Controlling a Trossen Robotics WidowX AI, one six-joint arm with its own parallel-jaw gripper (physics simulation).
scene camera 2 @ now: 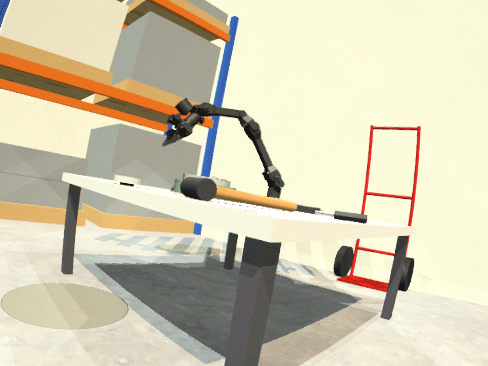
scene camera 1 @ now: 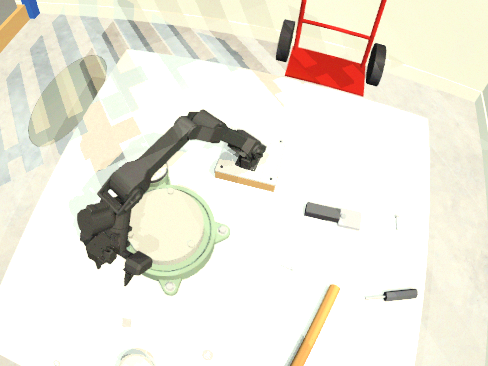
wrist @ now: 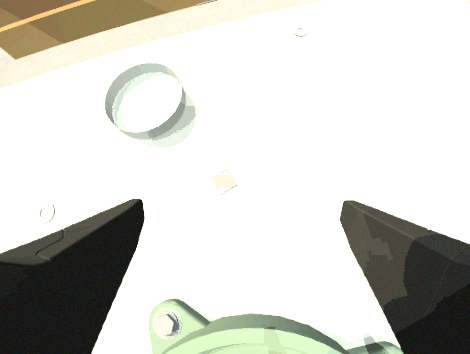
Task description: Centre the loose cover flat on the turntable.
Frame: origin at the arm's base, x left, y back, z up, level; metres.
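Seen in the pictures: gripper, fingertip midpoint: point(scene camera 2: 166, 144) point(scene camera 1: 112, 277) point(wrist: 243, 209); arm's base at its link origin: point(scene camera 1: 248, 160).
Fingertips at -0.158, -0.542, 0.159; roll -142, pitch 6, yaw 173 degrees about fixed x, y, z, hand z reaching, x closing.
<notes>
Pixels of each thing's top centre, then the offset from my fingertips to it, as dx, dy, dz. "pt": a spot on its surface instead.
- loose cover at its top centre: point(wrist: 142, 95) point(scene camera 2: 128, 177) +0.117, -0.194, -0.168
- cream disc at its top centre: point(scene camera 1: 163, 222) point(scene camera 2: 207, 176) +0.023, +0.227, -0.104
- round green housing at a spot on its surface: point(wrist: 260, 327) pt +0.003, +0.083, -0.142
- gauge at a spot on its surface: point(scene camera 1: 160, 172) pt -0.054, +0.366, -0.097
- small square piece at its top centre: point(wrist: 223, 181) point(scene camera 1: 126, 322) +0.025, -0.072, -0.197
- hammer at its top centre: point(scene camera 1: 308, 345) point(scene camera 2: 248, 186) +0.514, +0.049, -0.138
- scraper at its top centre: point(scene camera 1: 335, 212) point(scene camera 2: 315, 207) +0.468, +0.476, -0.170
- screwdriver at its top centre: point(scene camera 1: 393, 294) point(scene camera 2: 341, 211) +0.719, +0.278, -0.171
The loose cover point(scene camera 1: 135, 353) point(scene camera 2: 127, 178) point(wrist: 117, 88) is a pale, round, shallow piece lying on the white table; the bottom edge of scene camera 1 cuts it off, and the wrist view shows its curved grey wall at upper left. The turntable is a cream disc point(scene camera 1: 172, 225) in a round green housing point(scene camera 1: 207, 245) point(wrist: 260, 327) with bolted lugs; part of the housing shows at the bottom of the wrist view. My gripper point(scene camera 1: 112, 274) point(scene camera 2: 165, 144) point(wrist: 243, 209) is open and empty, high above the table. In the wrist view the cover lies beyond the left fingertip.
A gauge point(scene camera 1: 160, 172) adjoins the housing beneath my arm. A small square piece point(scene camera 1: 127, 322) point(wrist: 224, 181) and small rings point(scene camera 1: 207, 354) point(wrist: 46, 213) lie near the cover. A hammer point(scene camera 1: 317, 325) point(scene camera 2: 198, 189), scraper point(scene camera 1: 324, 212) and screwdriver point(scene camera 1: 400, 295) point(scene camera 2: 350, 216) lie on the table.
</notes>
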